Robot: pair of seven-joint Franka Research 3 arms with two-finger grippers.
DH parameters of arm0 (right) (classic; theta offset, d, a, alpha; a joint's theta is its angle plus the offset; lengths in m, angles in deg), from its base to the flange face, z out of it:
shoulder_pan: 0 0.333 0 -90
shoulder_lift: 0 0 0 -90
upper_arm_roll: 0 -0.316 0.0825 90
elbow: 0 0 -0.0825 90
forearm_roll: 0 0.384 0 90
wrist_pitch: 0 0 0.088 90
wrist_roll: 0 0.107 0 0
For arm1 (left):
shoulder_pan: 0 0.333 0 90
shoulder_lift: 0 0 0 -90
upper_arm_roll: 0 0.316 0.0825 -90
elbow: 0 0 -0.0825 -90
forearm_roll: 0 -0.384 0 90
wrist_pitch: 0 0 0.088 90
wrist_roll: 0 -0.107 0 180
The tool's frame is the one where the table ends.
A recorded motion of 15 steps. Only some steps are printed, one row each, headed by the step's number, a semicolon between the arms.
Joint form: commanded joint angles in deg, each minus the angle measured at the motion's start. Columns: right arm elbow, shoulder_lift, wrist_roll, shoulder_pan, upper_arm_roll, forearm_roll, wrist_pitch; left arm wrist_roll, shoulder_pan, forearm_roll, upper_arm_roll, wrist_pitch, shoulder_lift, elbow.
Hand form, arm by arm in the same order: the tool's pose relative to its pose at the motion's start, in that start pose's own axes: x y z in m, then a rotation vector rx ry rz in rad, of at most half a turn. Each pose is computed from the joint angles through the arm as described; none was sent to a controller.
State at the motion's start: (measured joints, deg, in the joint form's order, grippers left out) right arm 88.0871 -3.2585 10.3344 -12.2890 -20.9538 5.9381 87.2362; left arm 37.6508 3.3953 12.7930 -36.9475 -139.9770 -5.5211 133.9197
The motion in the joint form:
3: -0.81 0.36 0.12 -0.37 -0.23 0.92 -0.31; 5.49 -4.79 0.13 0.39 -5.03 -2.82 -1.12
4: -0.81 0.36 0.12 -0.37 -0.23 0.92 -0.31; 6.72 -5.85 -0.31 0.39 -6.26 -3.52 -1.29
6: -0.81 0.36 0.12 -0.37 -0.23 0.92 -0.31; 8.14 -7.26 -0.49 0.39 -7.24 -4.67 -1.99
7: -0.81 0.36 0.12 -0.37 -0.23 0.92 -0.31; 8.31 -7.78 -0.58 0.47 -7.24 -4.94 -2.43
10: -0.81 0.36 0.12 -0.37 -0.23 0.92 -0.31; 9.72 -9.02 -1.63 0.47 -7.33 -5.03 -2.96
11: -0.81 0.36 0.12 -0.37 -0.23 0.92 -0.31; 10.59 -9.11 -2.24 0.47 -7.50 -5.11 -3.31
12: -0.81 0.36 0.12 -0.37 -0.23 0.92 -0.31; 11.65 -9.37 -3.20 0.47 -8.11 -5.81 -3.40
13: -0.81 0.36 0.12 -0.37 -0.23 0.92 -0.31; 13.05 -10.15 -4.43 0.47 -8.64 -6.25 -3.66
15: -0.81 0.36 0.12 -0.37 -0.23 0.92 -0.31; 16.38 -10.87 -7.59 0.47 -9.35 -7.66 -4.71
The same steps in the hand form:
3: 0.0013 -0.0004 -0.0031 0.0182 -0.0003 0.0028; -0.0181 0.0332 0.0129 -0.0522 0.0172 -0.0303
4: 0.0013 -0.0004 -0.0031 0.0182 -0.0003 0.0028; -0.0233 0.0405 0.0168 -0.0606 0.0222 -0.0301
6: 0.0013 -0.0004 -0.0031 0.0182 -0.0003 0.0028; -0.0298 0.0515 0.0215 -0.0726 0.0186 -0.0317
7: 0.0013 -0.0004 -0.0031 0.0182 -0.0003 0.0028; -0.0316 0.0558 0.0214 -0.0757 0.0177 -0.0262
10: 0.0013 -0.0004 -0.0031 0.0182 -0.0003 0.0028; -0.0395 0.0654 0.0206 -0.0748 0.0250 -0.0141
11: 0.0013 -0.0004 -0.0031 0.0182 -0.0003 0.0028; -0.0390 0.0680 0.0187 -0.0776 0.0328 -0.0188
12: 0.0013 -0.0004 -0.0031 0.0182 -0.0003 0.0028; -0.0399 0.0698 0.0228 -0.0763 0.0351 -0.0218
13: 0.0013 -0.0004 -0.0031 0.0182 -0.0003 0.0028; -0.0448 0.0755 0.0249 -0.0759 0.0422 -0.0167
15: 0.0013 -0.0004 -0.0031 0.0182 -0.0003 0.0028; -0.0469 0.0845 0.0287 -0.0736 0.0568 -0.0209

